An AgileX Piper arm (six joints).
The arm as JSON. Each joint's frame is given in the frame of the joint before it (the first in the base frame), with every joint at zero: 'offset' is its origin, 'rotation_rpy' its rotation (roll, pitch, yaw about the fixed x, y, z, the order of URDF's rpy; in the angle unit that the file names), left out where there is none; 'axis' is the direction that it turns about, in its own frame. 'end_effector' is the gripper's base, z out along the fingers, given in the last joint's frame.
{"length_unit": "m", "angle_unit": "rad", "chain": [
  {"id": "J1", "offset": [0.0, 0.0, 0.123], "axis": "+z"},
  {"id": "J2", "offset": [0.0, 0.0, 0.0], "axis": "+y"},
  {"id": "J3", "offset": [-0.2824, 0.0, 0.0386], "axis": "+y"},
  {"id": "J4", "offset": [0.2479, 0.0, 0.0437], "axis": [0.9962, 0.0, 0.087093]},
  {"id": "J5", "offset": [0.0, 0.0, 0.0], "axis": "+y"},
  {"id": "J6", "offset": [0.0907, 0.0, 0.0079], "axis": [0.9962, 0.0, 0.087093]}
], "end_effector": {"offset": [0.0, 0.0, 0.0], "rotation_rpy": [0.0, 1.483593, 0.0]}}
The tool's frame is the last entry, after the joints.
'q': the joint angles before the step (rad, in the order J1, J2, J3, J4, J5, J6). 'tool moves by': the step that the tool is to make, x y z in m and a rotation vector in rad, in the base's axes. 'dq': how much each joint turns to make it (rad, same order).
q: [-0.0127, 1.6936, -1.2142, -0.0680, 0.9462, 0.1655]
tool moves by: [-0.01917, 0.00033, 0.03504, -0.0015, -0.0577, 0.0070]
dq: [0.0000, -0.1118, 0.0000, 0.0037, 0.0536, -0.0120]
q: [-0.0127, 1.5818, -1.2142, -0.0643, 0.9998, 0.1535]
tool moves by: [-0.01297, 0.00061, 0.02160, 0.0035, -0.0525, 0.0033]
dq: [0.0000, -0.0719, 0.0000, 0.0066, 0.0191, -0.0064]
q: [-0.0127, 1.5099, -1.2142, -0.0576, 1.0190, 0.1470]
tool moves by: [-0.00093, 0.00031, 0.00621, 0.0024, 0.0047, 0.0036]
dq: [0.0000, -0.0043, -0.0208, 0.0050, 0.0295, -0.0066]
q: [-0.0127, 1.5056, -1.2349, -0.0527, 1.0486, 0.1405]
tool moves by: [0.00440, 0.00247, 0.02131, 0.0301, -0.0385, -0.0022]
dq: [0.0000, 0.0000, -0.0803, 0.0327, 0.0421, -0.0043]
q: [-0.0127, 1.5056, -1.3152, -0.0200, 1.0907, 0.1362]
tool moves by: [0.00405, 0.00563, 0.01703, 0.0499, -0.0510, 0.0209]
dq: [0.0026, 0.0000, -0.0604, 0.0602, 0.0101, -0.0246]
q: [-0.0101, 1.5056, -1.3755, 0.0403, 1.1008, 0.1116]
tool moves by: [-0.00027, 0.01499, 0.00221, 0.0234, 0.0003, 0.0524]
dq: [0.0408, 0.0008, -0.0092, 0.0290, 0.0092, -0.0134]
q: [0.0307, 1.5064, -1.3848, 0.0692, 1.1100, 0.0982]
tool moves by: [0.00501, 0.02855, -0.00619, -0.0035, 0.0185, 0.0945]
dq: [0.0897, 0.0318, -0.0132, 0.0000, 0.0004, -0.0052]
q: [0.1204, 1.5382, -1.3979, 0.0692, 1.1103, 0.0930]
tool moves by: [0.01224, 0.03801, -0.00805, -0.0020, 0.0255, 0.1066]
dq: [0.1076, 0.0755, -0.0590, 0.0018, 0.0089, 0.0017]
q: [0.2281, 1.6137, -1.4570, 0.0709, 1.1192, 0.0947]
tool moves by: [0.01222, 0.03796, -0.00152, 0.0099, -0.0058, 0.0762]
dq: [0.0955, 0.0789, -0.0908, 0.0000, 0.0024, 0.0211]
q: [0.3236, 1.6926, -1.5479, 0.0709, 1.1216, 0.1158]
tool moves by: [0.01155, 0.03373, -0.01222, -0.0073, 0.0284, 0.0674]
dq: [0.0741, 0.0938, -0.0809, 0.0000, 0.0158, 0.0084]
